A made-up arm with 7 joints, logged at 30 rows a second.
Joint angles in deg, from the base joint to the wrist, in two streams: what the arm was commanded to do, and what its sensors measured. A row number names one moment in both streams.
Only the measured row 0 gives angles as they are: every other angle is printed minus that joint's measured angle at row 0.
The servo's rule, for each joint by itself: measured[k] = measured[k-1] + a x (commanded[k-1-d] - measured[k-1]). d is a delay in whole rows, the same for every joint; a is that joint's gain. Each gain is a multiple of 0.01, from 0.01 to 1. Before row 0 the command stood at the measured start. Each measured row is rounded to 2 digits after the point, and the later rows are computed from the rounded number. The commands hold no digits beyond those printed.
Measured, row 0:
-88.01 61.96 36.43 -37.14 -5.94 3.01 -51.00
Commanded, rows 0 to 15:
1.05 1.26 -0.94 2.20 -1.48 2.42 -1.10
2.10 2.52 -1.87 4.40 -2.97 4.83 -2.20
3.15 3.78 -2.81 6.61 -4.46 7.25 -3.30
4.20 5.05 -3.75 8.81 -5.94 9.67 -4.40
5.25 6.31 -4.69 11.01 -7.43 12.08 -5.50
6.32 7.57 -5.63 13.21 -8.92 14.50 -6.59
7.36 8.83 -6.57 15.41 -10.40 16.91 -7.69
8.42 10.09 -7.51 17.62 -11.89 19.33 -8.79
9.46 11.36 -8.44 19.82 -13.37 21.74 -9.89
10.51 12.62 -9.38 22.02 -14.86 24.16 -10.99
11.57 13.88 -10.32 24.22 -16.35 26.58 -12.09
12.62 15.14 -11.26 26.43 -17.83 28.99 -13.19
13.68 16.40 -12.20 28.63 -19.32 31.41 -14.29
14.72 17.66 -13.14 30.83 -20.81 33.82 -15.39
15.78 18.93 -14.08 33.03 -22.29 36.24 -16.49
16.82 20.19 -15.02 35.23 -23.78 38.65 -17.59
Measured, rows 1 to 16:
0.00 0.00 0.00 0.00 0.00 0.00 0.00
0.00 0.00 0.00 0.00 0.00 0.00 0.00
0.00 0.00 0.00 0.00 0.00 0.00 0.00
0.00 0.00 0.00 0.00 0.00 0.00 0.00
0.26 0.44 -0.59 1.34 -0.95 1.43 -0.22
0.72 1.17 -1.40 3.21 -2.24 3.44 -0.62
1.33 2.08 -2.29 5.28 -3.66 5.69 -1.16
2.05 3.12 -3.21 7.43 -5.12 8.04 -1.81
2.85 4.24 -4.14 9.61 -6.60 10.42 -2.55
3.72 5.41 -5.08 11.81 -8.08 12.83 -3.36
4.63 6.61 -6.02 14.01 -9.56 15.24 -4.23
5.58 7.83 -6.96 16.21 -11.05 17.65 -5.14
6.55 9.07 -7.89 18.41 -12.53 20.06 -6.09
7.54 10.31 -8.83 20.61 -14.02 22.48 -7.07
8.55 11.56 -9.77 22.81 -15.51 24.90 -8.07
9.57 12.81 -10.71 25.02 -16.99 27.31 -9.09
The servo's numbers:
d 4
a 0.25 0.35 0.63 0.61 0.64 0.59 0.20

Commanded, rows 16 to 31:
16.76 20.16 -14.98 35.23 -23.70 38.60 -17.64
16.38 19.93 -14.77 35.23 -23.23 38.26 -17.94
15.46 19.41 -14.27 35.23 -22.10 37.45 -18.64
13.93 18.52 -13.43 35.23 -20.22 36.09 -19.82
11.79 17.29 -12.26 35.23 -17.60 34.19 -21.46
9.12 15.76 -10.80 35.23 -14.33 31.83 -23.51
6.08 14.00 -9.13 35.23 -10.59 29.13 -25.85
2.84 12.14 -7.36 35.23 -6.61 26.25 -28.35
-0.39 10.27 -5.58 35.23 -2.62 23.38 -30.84
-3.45 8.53 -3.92 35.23 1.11 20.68 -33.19
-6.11 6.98 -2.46 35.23 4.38 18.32 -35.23
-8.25 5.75 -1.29 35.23 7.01 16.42 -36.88
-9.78 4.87 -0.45 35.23 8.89 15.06 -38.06
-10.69 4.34 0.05 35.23 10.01 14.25 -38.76
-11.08 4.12 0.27 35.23 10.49 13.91 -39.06
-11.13 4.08 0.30 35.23 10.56 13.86 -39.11
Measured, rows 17 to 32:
10.60 14.07 -11.65 27.22 -18.48 29.73 -10.13
11.63 15.33 -12.59 29.42 -19.97 32.14 -11.18
12.67 16.59 -13.53 31.62 -21.45 34.56 -12.24
13.71 17.85 -14.47 33.82 -22.94 36.97 -13.31
14.47 18.66 -14.79 34.68 -23.43 37.93 -14.18
14.95 19.10 -14.78 35.02 -23.30 38.12 -14.93
15.08 19.21 -14.46 35.15 -22.53 37.72 -15.67
14.79 18.97 -13.81 35.20 -21.05 36.76 -16.50
14.04 18.38 -12.83 35.22 -18.84 35.24 -17.49
12.81 17.46 -11.55 35.23 -15.95 33.23 -18.69
11.13 16.25 -10.03 35.23 -12.52 30.81 -20.12
9.06 14.81 -8.35 35.23 -8.74 28.12 -21.77
6.70 13.22 -6.60 35.23 -4.82 25.32 -23.58
4.16 11.58 -4.91 35.23 -1.02 22.58 -25.50
1.59 9.97 -3.37 35.23 2.44 20.07 -27.45
-0.87 8.49 -2.06 35.23 5.36 17.92 -29.34

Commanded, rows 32 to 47:
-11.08 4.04 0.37 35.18 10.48 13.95 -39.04
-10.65 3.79 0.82 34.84 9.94 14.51 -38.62
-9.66 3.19 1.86 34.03 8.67 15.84 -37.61
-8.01 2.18 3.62 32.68 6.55 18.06 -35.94
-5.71 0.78 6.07 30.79 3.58 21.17 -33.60
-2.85 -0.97 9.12 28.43 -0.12 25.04 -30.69
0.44 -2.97 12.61 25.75 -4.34 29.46 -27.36
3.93 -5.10 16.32 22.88 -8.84 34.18 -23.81
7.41 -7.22 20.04 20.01 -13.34 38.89 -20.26
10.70 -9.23 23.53 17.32 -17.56 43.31 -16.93
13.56 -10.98 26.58 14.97 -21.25 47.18 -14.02
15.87 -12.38 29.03 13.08 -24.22 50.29 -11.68
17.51 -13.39 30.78 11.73 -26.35 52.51 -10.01
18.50 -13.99 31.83 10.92 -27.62 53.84 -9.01
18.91 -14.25 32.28 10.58 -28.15 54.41 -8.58
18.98 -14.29 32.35 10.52 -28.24 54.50 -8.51
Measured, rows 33 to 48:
-3.10 7.22 -1.05 35.23 7.62 16.23 -31.08
-5.00 6.21 -0.36 35.23 9.15 15.06 -32.62
-6.52 5.48 0.04 35.23 10.01 14.38 -33.91
-7.67 4.99 0.20 35.23 10.36 14.07 -34.95
-8.52 4.66 0.31 35.20 10.44 14.00 -35.77
-9.05 4.36 0.63 34.98 10.12 14.30 -36.34
-9.20 3.95 1.40 34.40 9.19 15.21 -36.59
-8.90 3.33 2.80 33.35 7.50 16.89 -36.46
-8.10 2.44 4.86 31.79 4.99 19.42 -35.89
-6.79 1.25 7.54 29.74 1.72 22.74 -34.85
-4.98 -0.23 10.73 27.31 -2.16 26.70 -33.35
-2.75 -1.93 14.25 24.61 -6.44 31.11 -31.44
-0.21 -3.78 17.90 21.80 -10.86 35.70 -29.20
2.52 -5.69 21.45 19.07 -15.15 40.19 -26.75
5.28 -7.54 24.68 16.57 -19.05 44.31 -24.20
7.93 -9.23 27.42 14.44 -22.36 47.84 -21.70

